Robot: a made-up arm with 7 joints. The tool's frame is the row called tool. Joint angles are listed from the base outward.
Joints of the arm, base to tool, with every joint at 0 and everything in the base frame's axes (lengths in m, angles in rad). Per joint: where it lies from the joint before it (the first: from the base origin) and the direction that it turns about. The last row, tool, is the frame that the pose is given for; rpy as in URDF.
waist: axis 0 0 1 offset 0 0 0.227
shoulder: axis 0 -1 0 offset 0 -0.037 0.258
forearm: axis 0 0 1 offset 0 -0.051 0.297
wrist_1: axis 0 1 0 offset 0.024 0.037 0.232
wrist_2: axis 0 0 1 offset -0.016 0.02 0.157
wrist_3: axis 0 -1 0 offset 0 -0.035 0.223
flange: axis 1 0 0 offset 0.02 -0.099 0.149
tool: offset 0 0 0 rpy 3.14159 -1.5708 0
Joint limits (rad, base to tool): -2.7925..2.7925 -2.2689..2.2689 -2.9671..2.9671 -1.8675..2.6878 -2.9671..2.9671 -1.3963..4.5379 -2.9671..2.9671
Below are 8 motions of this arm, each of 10 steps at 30 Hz.
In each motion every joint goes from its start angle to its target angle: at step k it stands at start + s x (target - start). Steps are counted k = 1, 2, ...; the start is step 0. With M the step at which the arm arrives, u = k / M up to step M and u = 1 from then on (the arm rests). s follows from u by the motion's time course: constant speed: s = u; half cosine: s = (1 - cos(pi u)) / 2; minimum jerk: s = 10 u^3 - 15 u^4 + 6 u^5.
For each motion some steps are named. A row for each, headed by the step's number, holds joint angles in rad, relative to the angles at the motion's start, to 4 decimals.
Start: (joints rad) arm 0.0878 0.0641 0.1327 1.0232 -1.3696 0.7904 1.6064
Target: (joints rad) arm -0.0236 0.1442 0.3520 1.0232 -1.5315 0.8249 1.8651
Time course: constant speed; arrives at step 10
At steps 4, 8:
4: -0.0446 0.0320 0.0877 0.0000 -0.0648 0.0138 0.1035
8: -0.0891 0.0641 0.1754 0.0000 -0.1295 0.0276 0.2070

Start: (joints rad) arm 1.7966 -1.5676 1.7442 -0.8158 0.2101 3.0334 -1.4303
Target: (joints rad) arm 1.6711 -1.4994 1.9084 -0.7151 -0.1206 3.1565 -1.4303
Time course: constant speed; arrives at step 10
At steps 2, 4, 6, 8, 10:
2: -0.0251 0.0136 0.0328 0.0201 -0.0661 0.0246 0.0000
4: -0.0502 0.0273 0.0657 0.0403 -0.1323 0.0492 0.0000
6: -0.0753 0.0409 0.0985 0.0604 -0.1984 0.0739 0.0000
8: -0.1004 0.0546 0.1314 0.0806 -0.2646 0.0985 0.0000
10: -0.1255 0.0682 0.1642 0.1007 -0.3307 0.1231 0.0000

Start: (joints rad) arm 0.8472 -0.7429 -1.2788 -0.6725 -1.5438 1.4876 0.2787
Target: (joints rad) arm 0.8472 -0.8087 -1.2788 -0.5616 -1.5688 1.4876 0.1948
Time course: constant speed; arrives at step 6
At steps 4, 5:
4: 0.0000 -0.0439 0.0000 0.0739 -0.0167 0.0000 -0.0559
5: 0.0000 -0.0548 0.0000 0.0924 -0.0208 0.0000 -0.0699

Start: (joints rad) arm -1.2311 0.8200 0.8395 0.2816 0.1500 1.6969 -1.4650
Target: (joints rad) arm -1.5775 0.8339 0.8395 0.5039 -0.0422 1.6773 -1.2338
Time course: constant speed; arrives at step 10
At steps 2, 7, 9, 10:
2: -0.0693 0.0028 0.0000 0.0445 -0.0384 -0.0039 0.0462
7: -0.2425 0.0097 0.0000 0.1556 -0.1345 -0.0137 0.1618
9: -0.3118 0.0125 0.0000 0.2001 -0.1730 -0.0176 0.2081
10: -0.3464 0.0139 0.0000 0.2223 -0.1922 -0.0196 0.2312

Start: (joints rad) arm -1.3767 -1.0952 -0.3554 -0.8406 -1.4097 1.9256 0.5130
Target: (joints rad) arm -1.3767 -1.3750 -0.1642 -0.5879 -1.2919 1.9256 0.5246
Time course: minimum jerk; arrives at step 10
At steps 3, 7, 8, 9, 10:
3: 0.0000 -0.0456 0.0312 0.0412 0.0192 0.0000 0.0019
7: 0.0000 -0.2342 0.1600 0.2115 0.0986 0.0000 0.0097
8: 0.0000 -0.2636 0.1801 0.2381 0.1110 0.0000 0.0109
9: 0.0000 -0.2774 0.1896 0.2505 0.1168 0.0000 0.0115
10: 0.0000 -0.2798 0.1912 0.2527 0.1178 0.0000 0.0116

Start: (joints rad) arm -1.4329 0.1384 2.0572 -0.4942 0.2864 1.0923 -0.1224
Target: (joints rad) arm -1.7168 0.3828 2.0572 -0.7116 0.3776 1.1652 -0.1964
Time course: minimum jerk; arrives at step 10
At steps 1, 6, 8, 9, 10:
1: -0.0024 0.0021 0.0000 -0.0019 0.0008 0.0006 -0.0006
6: -0.1938 0.1668 0.0000 -0.1484 0.0622 0.0498 -0.0505
8: -0.2675 0.2302 0.0000 -0.2048 0.0859 0.0687 -0.0697
9: -0.2815 0.2423 0.0000 -0.2155 0.0904 0.0723 -0.0734
10: -0.2839 0.2444 0.0000 -0.2174 0.0912 0.0729 -0.0740

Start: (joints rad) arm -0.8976 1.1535 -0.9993 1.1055 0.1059 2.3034 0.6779
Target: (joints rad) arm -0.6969 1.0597 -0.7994 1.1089 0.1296 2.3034 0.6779
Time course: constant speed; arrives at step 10
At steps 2, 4, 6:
2: 0.0401 -0.0188 0.0400 0.0007 0.0047 0.0000 0.0000
4: 0.0803 -0.0375 0.0800 0.0014 0.0095 0.0000 0.0000
6: 0.1204 -0.0563 0.1199 0.0020 0.0142 0.0000 0.0000

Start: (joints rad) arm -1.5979 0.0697 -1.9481 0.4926 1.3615 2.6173 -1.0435
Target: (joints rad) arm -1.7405 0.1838 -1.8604 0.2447 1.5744 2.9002 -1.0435
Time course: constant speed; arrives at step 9
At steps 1, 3, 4, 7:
1: -0.0158 0.0127 0.0097 -0.0275 0.0237 0.0314 0.0000
3: -0.0475 0.0380 0.0292 -0.0826 0.0710 0.0943 0.0000
4: -0.0634 0.0507 0.0390 -0.1102 0.0946 0.1257 0.0000
7: -0.1109 0.0887 0.0682 -0.1928 0.1656 0.2200 0.0000

